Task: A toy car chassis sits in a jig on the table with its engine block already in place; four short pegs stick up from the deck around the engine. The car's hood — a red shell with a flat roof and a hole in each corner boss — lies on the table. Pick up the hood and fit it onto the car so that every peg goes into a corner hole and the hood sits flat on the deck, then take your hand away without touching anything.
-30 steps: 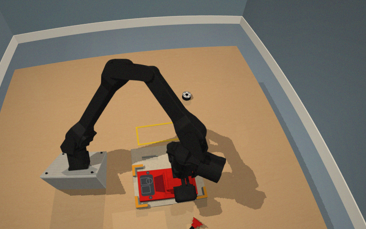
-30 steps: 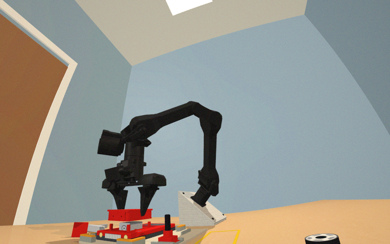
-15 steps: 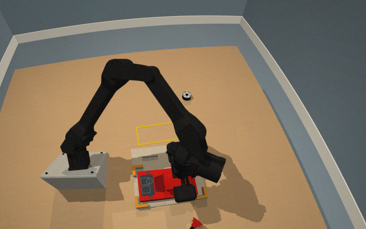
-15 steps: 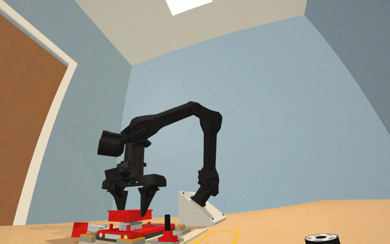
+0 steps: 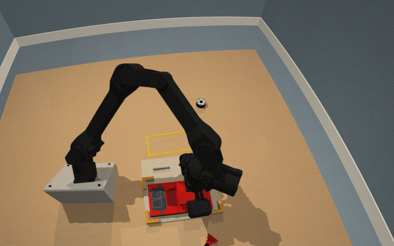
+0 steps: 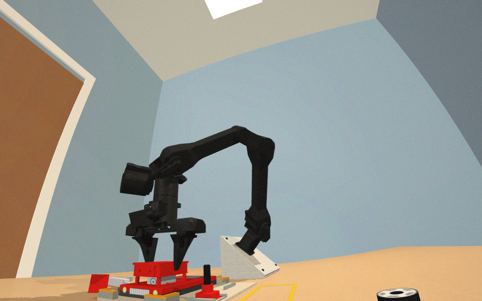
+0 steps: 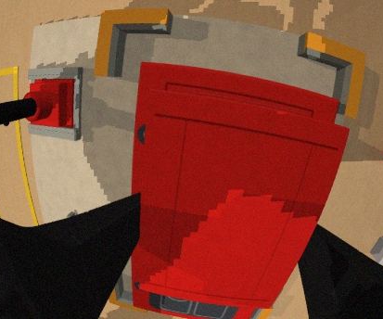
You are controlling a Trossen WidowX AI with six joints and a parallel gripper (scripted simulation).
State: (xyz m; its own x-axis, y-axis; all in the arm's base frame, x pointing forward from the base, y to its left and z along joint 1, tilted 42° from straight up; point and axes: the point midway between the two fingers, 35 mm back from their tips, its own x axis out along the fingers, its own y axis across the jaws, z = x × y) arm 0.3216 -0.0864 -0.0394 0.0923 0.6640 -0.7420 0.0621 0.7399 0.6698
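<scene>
Right now my gripper tip is 30 mm above the grey engine block and 10 mm to the right of it. The rest, counted from my gripper tip: grey holder (130 mm to the left, 40 mm ahead, 20 mm below); black wheel (380 mm to the left, 130 mm ahead, 40 mm below); red hood (10 mm above).
</scene>
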